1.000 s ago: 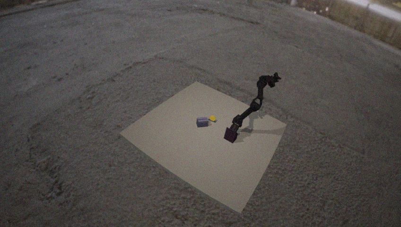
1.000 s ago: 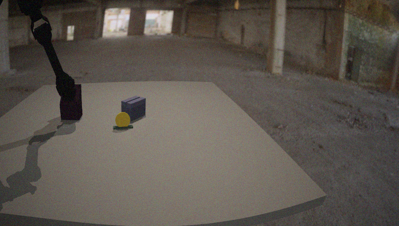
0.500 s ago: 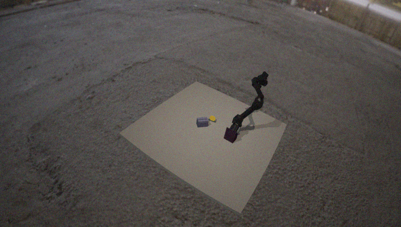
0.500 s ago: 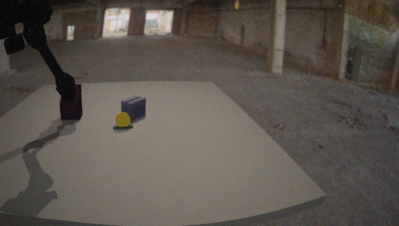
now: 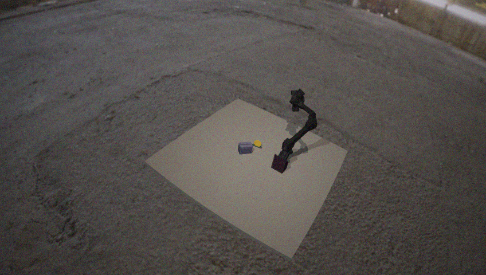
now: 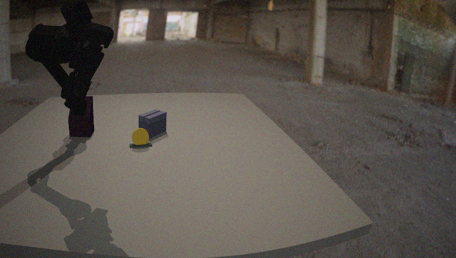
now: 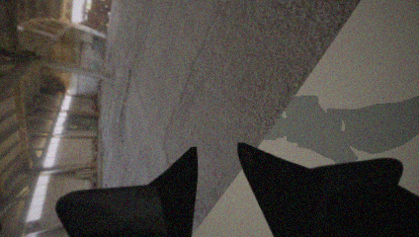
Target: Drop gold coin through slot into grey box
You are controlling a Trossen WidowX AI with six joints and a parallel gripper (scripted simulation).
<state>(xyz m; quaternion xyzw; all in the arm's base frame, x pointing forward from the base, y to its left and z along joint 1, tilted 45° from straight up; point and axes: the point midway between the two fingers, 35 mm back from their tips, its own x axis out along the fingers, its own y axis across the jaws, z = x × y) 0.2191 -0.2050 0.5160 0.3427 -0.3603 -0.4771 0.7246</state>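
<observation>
My gripper tip is now 460 mm to the right of the gold coin, 260 mm above it and 40 mm short of it.
</observation>
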